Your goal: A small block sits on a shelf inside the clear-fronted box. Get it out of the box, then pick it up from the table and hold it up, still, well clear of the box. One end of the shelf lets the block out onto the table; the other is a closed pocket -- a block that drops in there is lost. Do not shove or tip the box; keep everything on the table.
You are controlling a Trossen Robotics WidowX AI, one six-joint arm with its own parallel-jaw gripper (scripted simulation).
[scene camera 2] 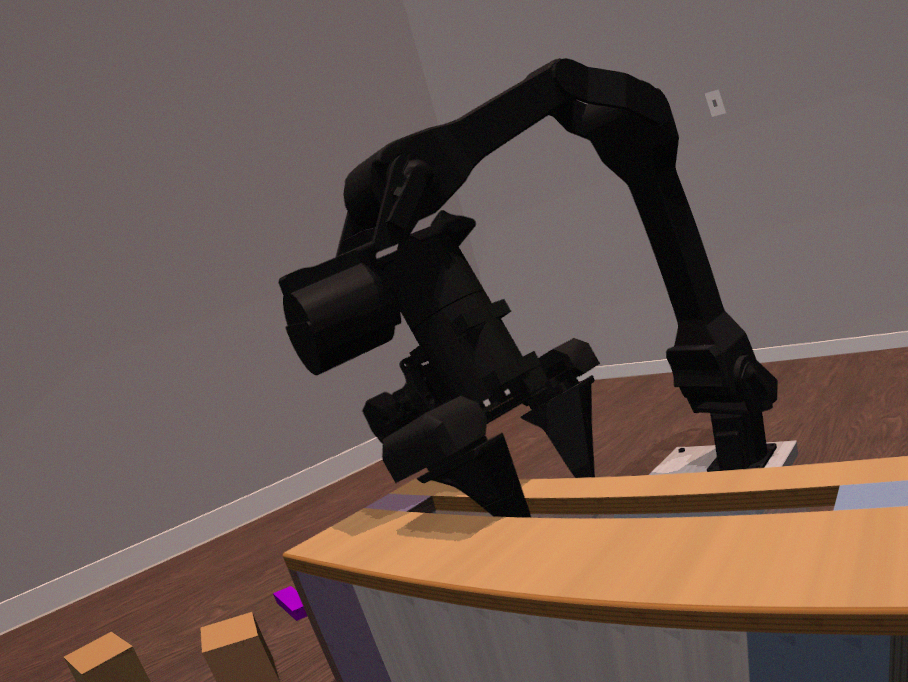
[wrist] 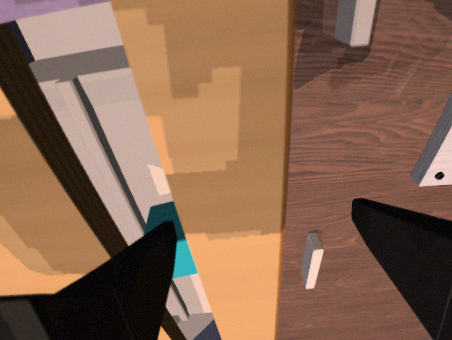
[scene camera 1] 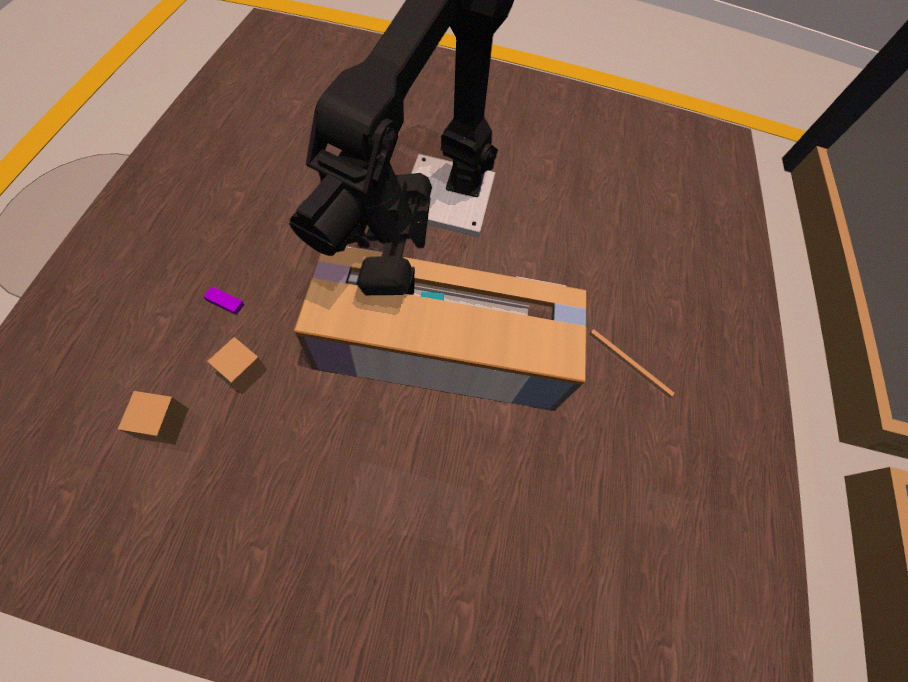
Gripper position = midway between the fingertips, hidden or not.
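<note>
My gripper (scene camera 2: 561,509) is visible to me, and I find my gripper in the wrist view (wrist: 263,219) and in scene camera 1 (scene camera 1: 416,269) too. There is a box (scene camera 2: 730,568), and the box appears in the wrist view (wrist: 114,114) and in scene camera 1 (scene camera 1: 480,341) as well. I also see a small teal block (wrist: 184,265); scene camera 2 does not show the small teal block, hidden by the box.
</note>
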